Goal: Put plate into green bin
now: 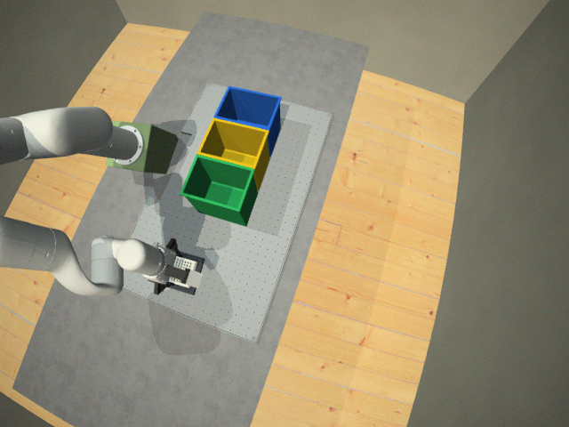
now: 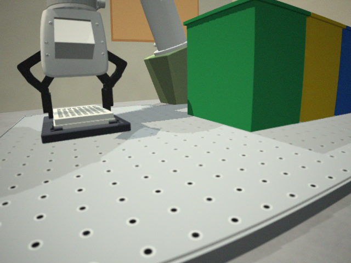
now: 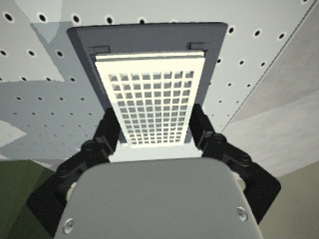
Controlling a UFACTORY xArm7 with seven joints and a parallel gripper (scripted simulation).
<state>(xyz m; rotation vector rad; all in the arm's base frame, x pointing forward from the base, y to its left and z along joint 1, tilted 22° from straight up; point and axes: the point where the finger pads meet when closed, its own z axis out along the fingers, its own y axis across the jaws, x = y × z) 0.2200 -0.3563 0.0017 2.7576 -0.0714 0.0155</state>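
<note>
Right now the white 96-well plate is 10 mm below my hand. Round my hand: yellow bin 380 mm to the left, 130 mm ahead, 60 mm above; dark plate nest 20 mm below; green bin 250 mm to the left, 110 mm ahead, 60 mm above.
</note>
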